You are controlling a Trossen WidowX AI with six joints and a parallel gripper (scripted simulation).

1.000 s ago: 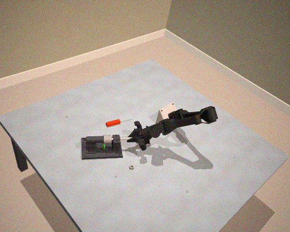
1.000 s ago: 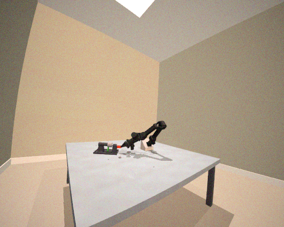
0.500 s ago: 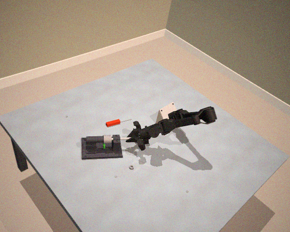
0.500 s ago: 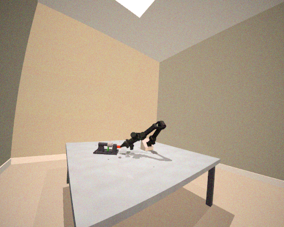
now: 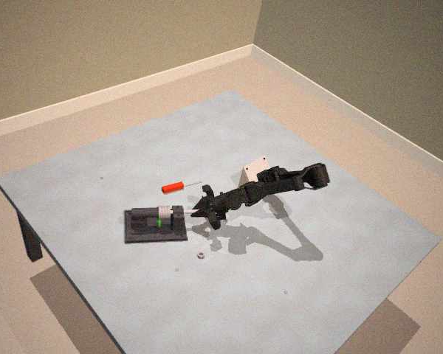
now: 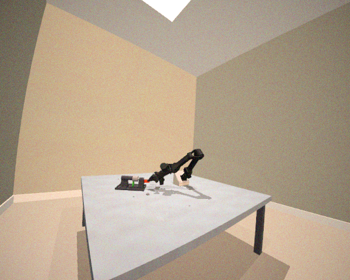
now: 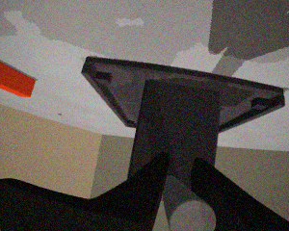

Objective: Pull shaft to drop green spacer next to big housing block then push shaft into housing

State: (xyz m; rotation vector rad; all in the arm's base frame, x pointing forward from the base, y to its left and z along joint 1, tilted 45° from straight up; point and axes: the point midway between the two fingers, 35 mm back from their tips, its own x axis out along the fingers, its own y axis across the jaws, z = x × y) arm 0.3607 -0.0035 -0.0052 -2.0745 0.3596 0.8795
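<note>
My gripper tip is now 4 cm short of the thin grey shaft, 3 cm to the left of it and 2 cm below it. From my gripper tip the other things lie so: green spacer (10 cm ahead, 6 cm to the right, 3 cm below).
</note>
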